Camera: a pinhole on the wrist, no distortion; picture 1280 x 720 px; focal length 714.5 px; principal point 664.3 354.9 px. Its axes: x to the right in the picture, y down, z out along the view. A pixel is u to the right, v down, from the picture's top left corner.
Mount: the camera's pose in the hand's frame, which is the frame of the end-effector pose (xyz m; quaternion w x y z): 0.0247 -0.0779 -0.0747 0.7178 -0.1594 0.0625 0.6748
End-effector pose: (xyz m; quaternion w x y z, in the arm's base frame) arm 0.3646 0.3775 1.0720 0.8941 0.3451 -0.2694 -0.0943
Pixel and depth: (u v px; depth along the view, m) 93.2 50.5 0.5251
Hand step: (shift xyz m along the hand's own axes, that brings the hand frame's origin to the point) 0.1459 -0.3203 0.5799
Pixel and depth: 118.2 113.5 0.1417
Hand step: 0.0455 -0.1381 0.0986
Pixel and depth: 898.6 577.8 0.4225
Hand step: -0.1473 0.1910 0.2617
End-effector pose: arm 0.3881 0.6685 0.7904 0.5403 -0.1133 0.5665 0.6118
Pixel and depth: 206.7 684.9 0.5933
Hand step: -0.3516 -0.2421 0.5601
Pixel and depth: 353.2 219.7 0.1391
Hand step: 0.0284 -0.0928 0.0785
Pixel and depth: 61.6 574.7 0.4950
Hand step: -0.2219 -0.3132 0.4966
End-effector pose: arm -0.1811 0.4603 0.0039 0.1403 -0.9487 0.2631 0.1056
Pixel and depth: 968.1 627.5 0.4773
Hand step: -0.1987 0.2712 0.2864
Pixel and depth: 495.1 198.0 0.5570
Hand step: 0.0650 -0.0333 0.5075
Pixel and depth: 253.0 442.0 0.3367
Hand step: -0.0739 -0.1548 0.2954
